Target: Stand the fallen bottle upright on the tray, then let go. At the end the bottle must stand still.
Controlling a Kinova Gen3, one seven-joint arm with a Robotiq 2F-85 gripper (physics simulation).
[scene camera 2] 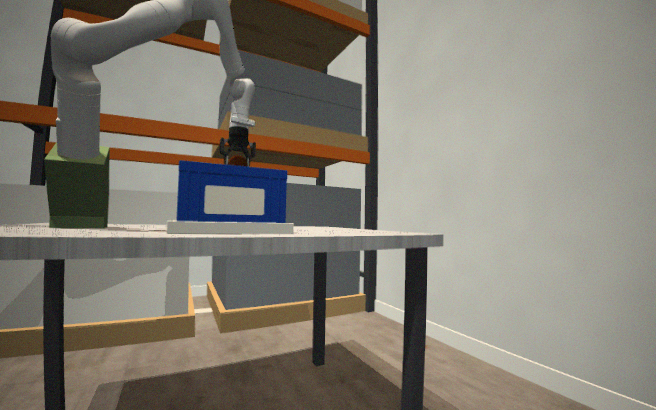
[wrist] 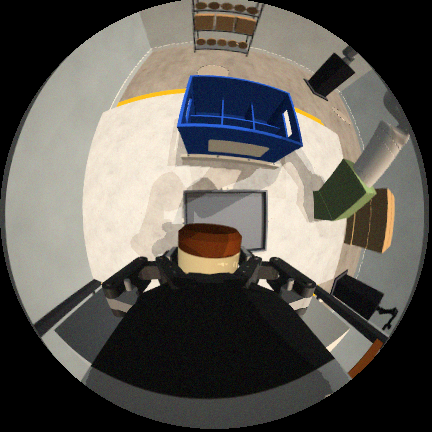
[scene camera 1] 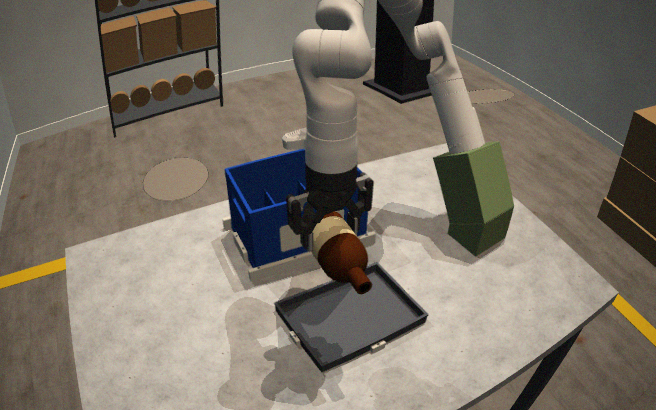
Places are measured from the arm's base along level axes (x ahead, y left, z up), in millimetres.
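Where they show: gripper, fingertip midpoint: (wrist: pixel 207 254) (scene camera 1: pixel 330 241); arm's base, link origin: (scene camera 2: pixel 79 152) (wrist: pixel 361 175) (scene camera 1: pixel 466 149).
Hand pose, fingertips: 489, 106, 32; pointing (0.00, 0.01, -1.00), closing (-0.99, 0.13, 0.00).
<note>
Things, the pixels of their centre, and the offset from my fingertips, as dx, dy, dz.
- brown bottle with a cream band, body centre: (wrist: pixel 205 283) (scene camera 1: pixel 342 256) (scene camera 2: pixel 235 167) +9, +42, +3
- dark grey tray, body centre: (scene camera 1: pixel 351 314) (wrist: pixel 226 222) -59, -2, -229
- blue divided crate, body centre: (scene camera 1: pixel 295 206) (scene camera 2: pixel 230 201) (wrist: pixel 237 119) -116, -287, -154
The brown bottle with a cream band (scene camera 1: pixel 342 255) (scene camera 2: pixel 238 161) (wrist: pixel 210 242) is held in the air, lying roughly level, its neck towards scene camera 1 and slightly down, its base towards the crate. My gripper (scene camera 1: pixel 331 232) (scene camera 2: pixel 238 158) (wrist: pixel 207 254) points down and is shut on the bottle at the cream band. The dark grey tray (scene camera 1: pixel 385 310) (wrist: pixel 252 212) lies flat on the table below; the bottle does not touch it. In the wrist view the fingers hide part of the bottle and its neck does not show. In scene camera 2 the crate hides the tray.
A blue divided crate (scene camera 1: pixel 265 240) (scene camera 2: pixel 275 195) (wrist: pixel 200 140) stands on a pale base behind the tray. The green mount (scene camera 1: pixel 470 200) (scene camera 2: pixel 77 192) (wrist: pixel 340 195) of the arm stands on the table (scene camera 1: pixel 140 300) (scene camera 2: pixel 380 240), right of the crate in scene camera 1.
</note>
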